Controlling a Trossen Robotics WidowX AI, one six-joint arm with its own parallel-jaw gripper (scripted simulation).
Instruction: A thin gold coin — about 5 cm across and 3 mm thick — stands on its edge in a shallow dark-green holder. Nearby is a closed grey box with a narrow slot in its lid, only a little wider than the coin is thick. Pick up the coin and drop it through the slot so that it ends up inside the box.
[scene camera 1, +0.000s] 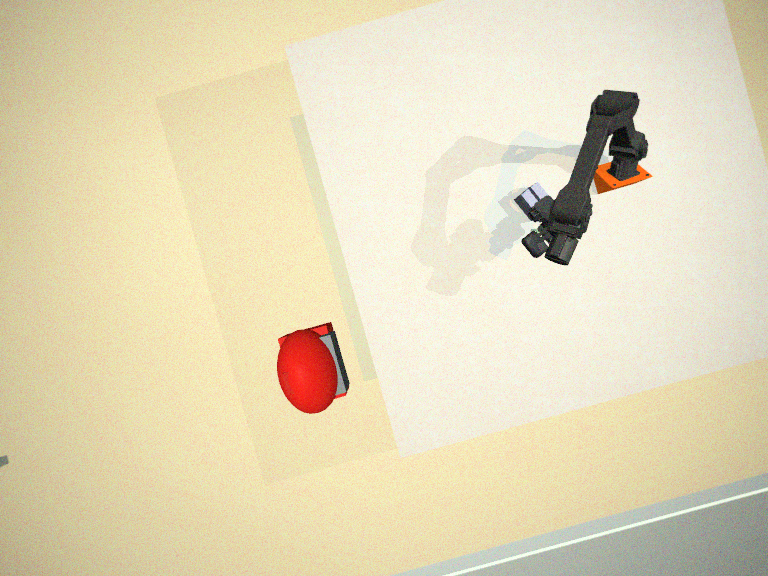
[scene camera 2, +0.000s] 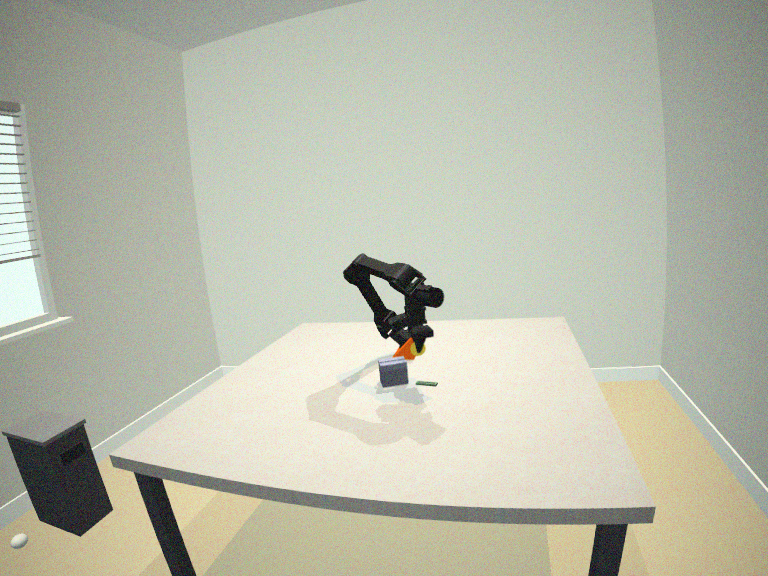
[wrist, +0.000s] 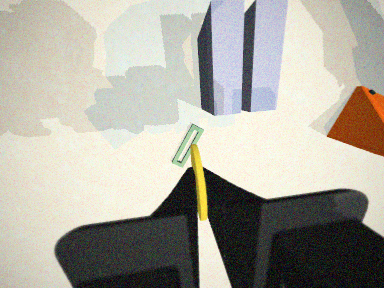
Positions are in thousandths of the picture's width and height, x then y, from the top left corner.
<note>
My gripper (scene camera 2: 545, 612) carries a gold coin (wrist: 512, 568).
My gripper also shows in scene camera 1 (scene camera 1: 710, 402) and in the wrist view (wrist: 509, 599).
</note>
